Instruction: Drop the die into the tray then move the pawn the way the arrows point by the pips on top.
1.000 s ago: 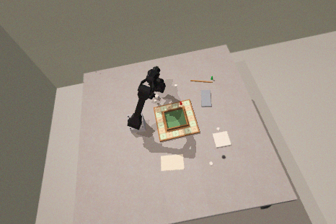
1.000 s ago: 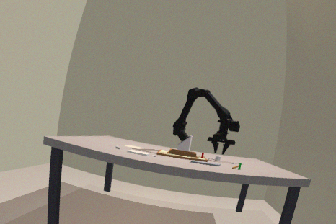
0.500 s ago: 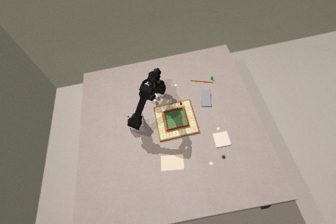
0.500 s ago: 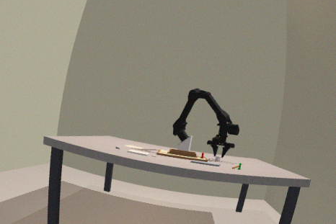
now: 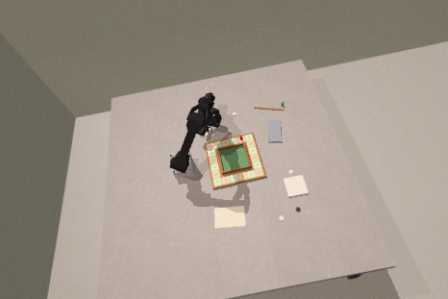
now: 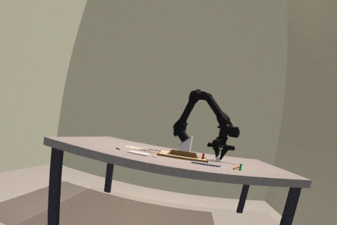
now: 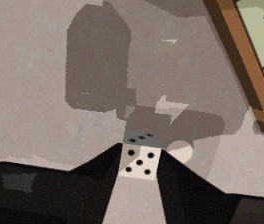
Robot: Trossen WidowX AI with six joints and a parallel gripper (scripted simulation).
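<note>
Right now my gripper tip is 18 cm short of the red pawn, 11 cm to the left of it and 2 cm below it. The rest, counted from my gripper tip: white die right at my gripper tip; grey card 37 cm ahead, 8 cm to the right; black disc 39 cm ahead, 55 cm to the right, 1 cm below.
</note>
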